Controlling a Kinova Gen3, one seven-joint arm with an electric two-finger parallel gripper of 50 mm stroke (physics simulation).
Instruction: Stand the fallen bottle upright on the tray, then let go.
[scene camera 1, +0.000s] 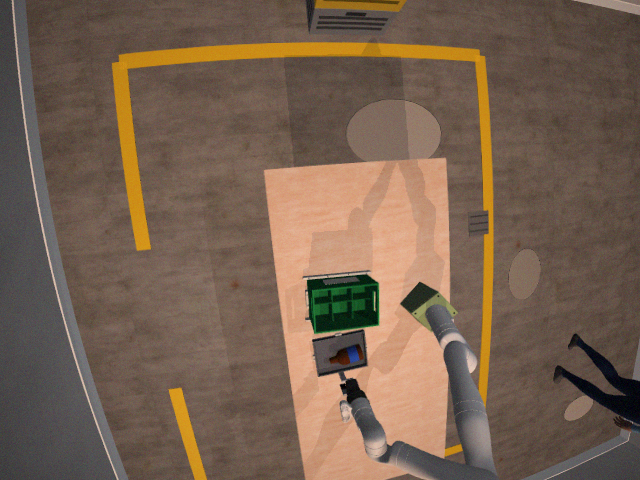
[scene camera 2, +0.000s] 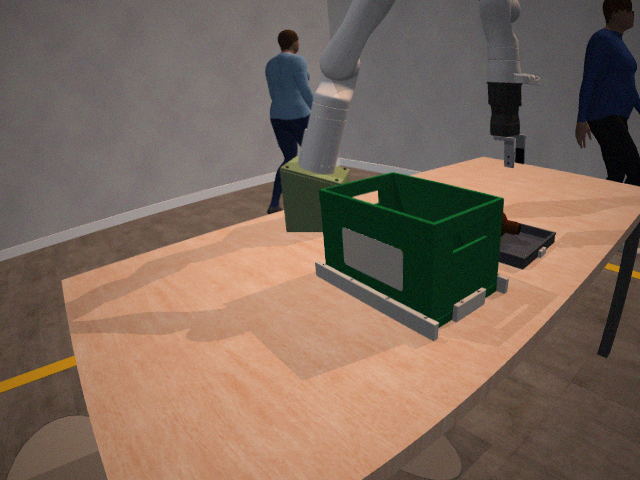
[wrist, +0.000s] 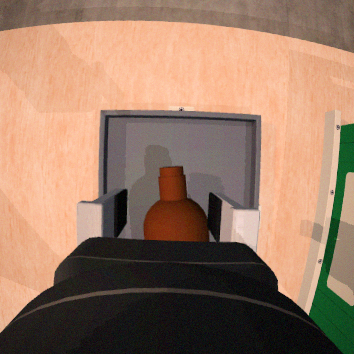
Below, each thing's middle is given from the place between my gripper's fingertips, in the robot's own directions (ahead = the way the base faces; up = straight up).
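I look at the brown bottle (wrist: 174, 216), which is 140 mm below my hand, and also 20 mm to the right of it and 60 mm behind it.
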